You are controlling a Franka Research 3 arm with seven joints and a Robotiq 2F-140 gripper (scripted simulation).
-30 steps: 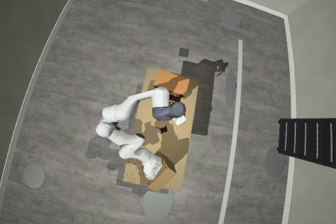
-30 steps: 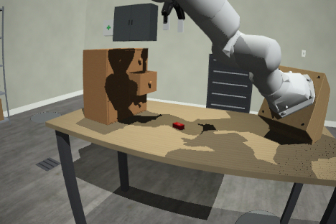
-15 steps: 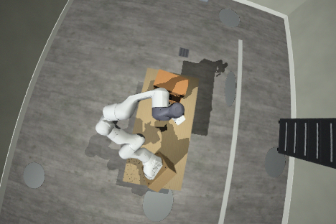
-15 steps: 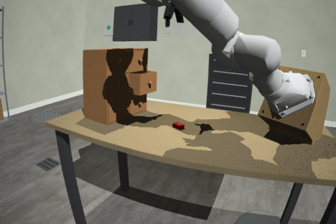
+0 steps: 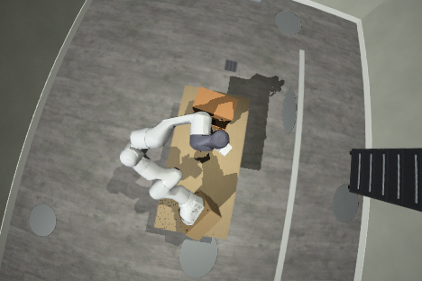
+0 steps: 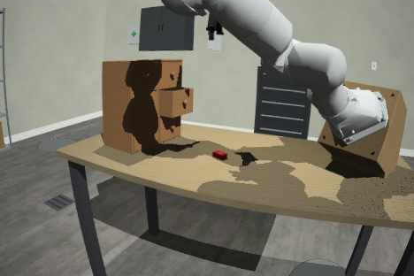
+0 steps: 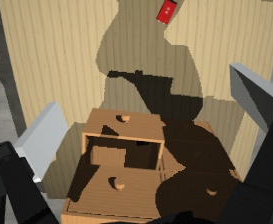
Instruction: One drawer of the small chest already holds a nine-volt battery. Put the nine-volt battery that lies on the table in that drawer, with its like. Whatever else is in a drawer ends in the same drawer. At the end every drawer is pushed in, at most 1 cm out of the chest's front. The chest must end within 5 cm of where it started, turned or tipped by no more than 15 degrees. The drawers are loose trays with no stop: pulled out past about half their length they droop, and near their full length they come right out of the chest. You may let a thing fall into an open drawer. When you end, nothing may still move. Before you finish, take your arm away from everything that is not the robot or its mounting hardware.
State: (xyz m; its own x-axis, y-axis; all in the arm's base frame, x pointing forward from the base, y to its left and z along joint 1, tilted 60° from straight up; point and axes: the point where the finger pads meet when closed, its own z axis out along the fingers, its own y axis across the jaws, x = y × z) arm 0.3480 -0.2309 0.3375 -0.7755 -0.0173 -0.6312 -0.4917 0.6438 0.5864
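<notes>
The nine-volt battery is 38 cm below my hand, 6 cm behind it and 4 cm to the left of it.
</notes>
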